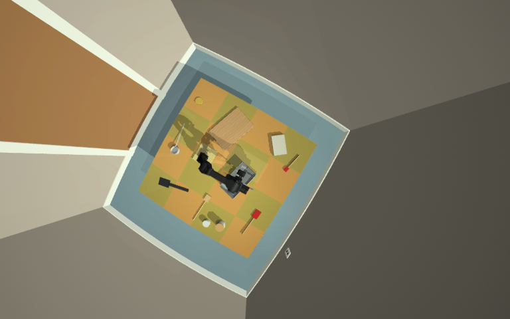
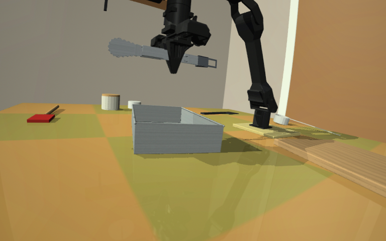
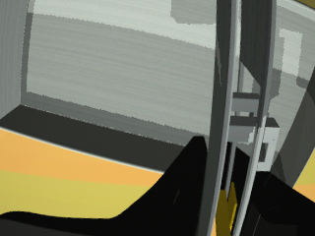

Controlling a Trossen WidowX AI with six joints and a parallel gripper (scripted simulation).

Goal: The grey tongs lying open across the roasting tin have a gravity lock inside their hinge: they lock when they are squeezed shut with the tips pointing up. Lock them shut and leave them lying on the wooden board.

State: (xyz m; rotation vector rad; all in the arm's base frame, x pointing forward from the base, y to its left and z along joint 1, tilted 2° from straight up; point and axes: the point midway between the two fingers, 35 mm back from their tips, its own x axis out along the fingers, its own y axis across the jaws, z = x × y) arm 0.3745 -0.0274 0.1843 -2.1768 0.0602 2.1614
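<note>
Now: gripper tip 3 cm short of the thin tong arm and 4 cm below it. The rest, counted from my gripper tip: grey roasting tin 2 cm to the right, 13 cm below; yellow lock piece 4 cm above; red spatula 27 cm ahead, 32 cm to the right, 15 cm below.
</note>
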